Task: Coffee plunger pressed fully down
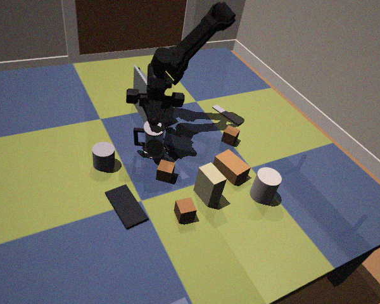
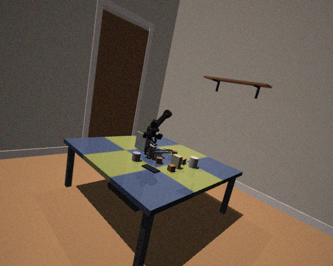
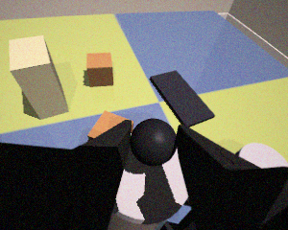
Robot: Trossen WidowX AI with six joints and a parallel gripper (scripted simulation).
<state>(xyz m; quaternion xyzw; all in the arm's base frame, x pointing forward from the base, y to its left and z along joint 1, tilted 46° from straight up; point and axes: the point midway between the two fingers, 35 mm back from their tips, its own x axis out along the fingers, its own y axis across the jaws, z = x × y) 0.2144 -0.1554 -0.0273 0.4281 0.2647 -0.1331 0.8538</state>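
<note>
The coffee press lies 9 cm below my gripper tip and 3 cm behind it. Round my gripper tip: flat black slab (17 cm below, 16 cm to the right, 15 cm ahead); then tall cream block (22 cm ahead, 12 cm below, 9 cm to the left); then orange block (23 cm to the left, 17 cm ahead, 15 cm below).
</note>
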